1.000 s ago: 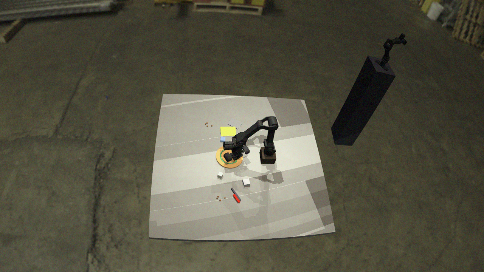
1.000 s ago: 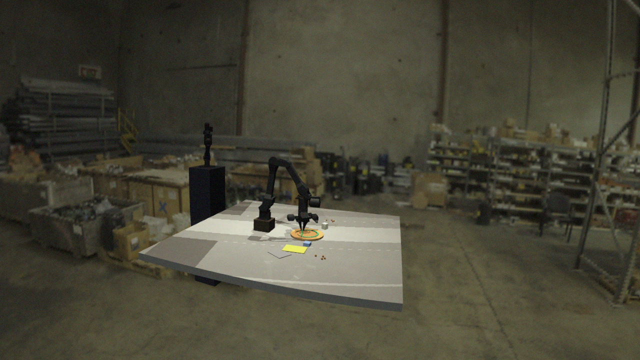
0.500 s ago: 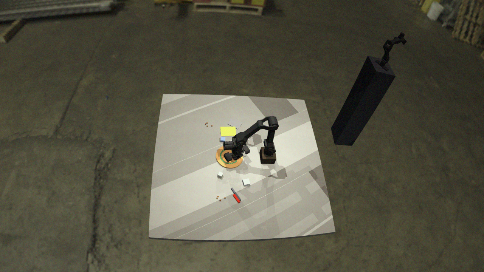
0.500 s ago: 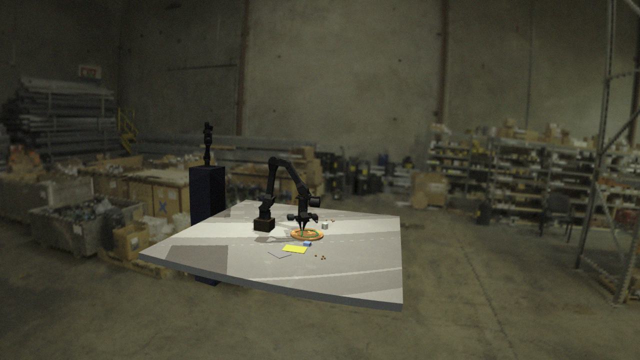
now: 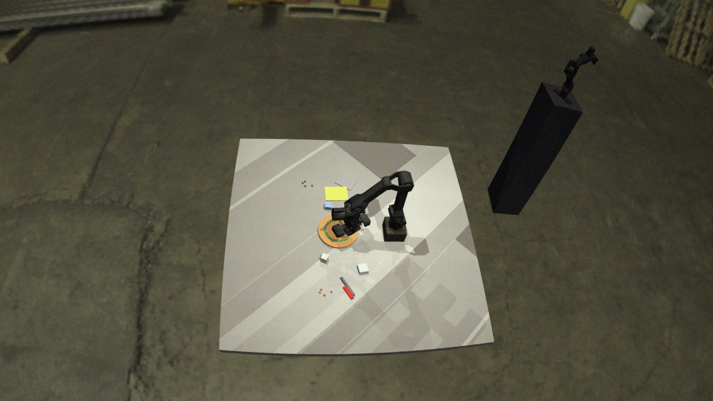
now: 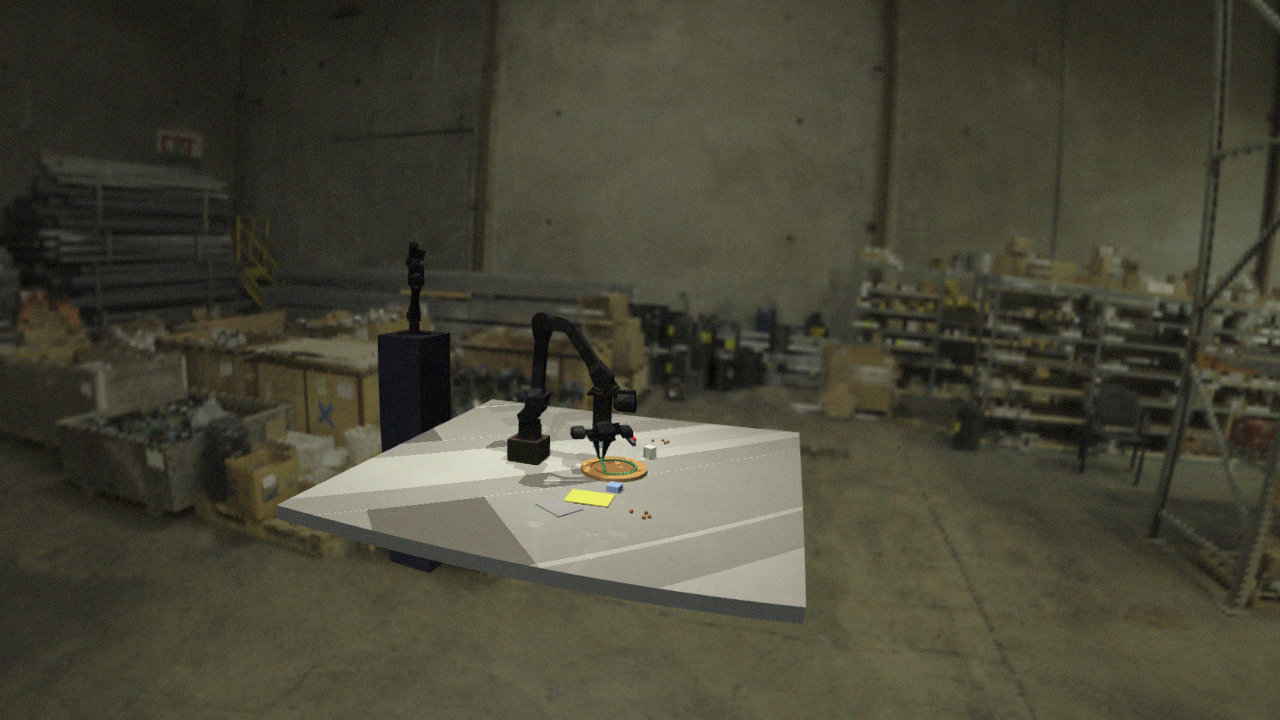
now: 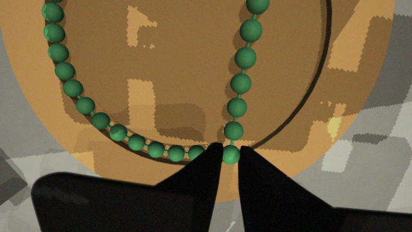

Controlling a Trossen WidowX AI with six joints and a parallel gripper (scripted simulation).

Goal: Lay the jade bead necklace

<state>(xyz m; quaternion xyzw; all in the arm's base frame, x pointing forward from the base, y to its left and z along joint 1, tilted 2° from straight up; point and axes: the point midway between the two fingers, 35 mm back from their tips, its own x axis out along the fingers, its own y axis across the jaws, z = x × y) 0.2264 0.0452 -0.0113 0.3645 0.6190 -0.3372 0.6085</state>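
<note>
Now: the blue block 110 mm ahead of my gripper tip, 180 mm to the right of it and 10 mm below it. The rest, counted from my gripper tip: yellow pad (70 mm ahead, 270 mm to the right, 20 mm below); then white strip (40 mm behind, 180 mm to the right, 20 mm below); then cream cube (120 mm ahead, 140 mm to the left).
</note>
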